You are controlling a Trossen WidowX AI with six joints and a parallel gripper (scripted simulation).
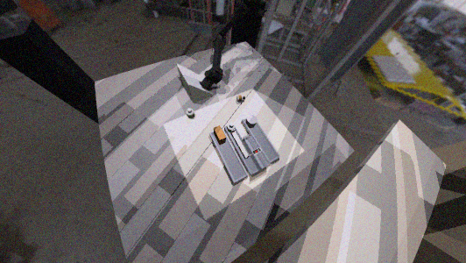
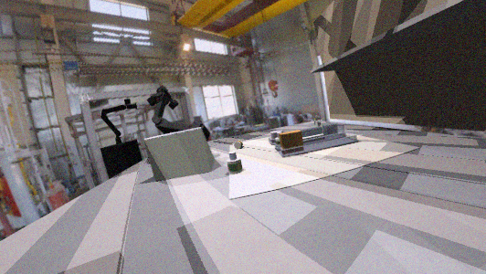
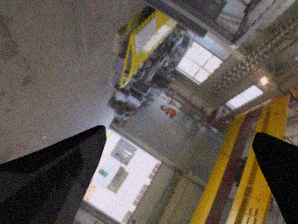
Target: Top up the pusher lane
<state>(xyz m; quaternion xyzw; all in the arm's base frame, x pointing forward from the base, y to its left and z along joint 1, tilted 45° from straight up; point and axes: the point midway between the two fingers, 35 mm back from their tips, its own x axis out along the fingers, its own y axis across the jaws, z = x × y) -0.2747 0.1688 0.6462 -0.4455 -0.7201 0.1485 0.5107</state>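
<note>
Now: gripper tip 640 mm short of the orange box, 680 mm to the left of it and 330 mm above it. Round my gripper tip: grey cylinder: 640 mm ahead, 470 mm to the right, 340 mm below; sprung lane: 780 mm ahead, 570 mm to the right, 350 mm below.
</note>
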